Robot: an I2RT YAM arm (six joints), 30 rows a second.
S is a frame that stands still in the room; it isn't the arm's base.
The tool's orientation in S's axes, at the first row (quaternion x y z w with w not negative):
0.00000 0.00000 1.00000 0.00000
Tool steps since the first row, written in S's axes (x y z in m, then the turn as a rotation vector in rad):
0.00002 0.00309 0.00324 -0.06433 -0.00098 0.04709
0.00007 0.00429 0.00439 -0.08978 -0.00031 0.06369
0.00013 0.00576 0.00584 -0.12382 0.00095 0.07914
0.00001 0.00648 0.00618 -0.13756 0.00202 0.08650
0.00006 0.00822 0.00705 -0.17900 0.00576 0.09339
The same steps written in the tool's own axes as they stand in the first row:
-0.00002 -0.00309 0.00324 0.06433 0.00098 0.04709
-0.00007 -0.00429 0.00439 0.08978 0.00031 0.06369
-0.00013 -0.00576 0.00584 0.12382 -0.00095 0.07914
-0.00001 -0.00648 0.00618 0.13756 -0.00202 0.08650
-0.00006 -0.00822 0.00705 0.17900 -0.00576 0.09339

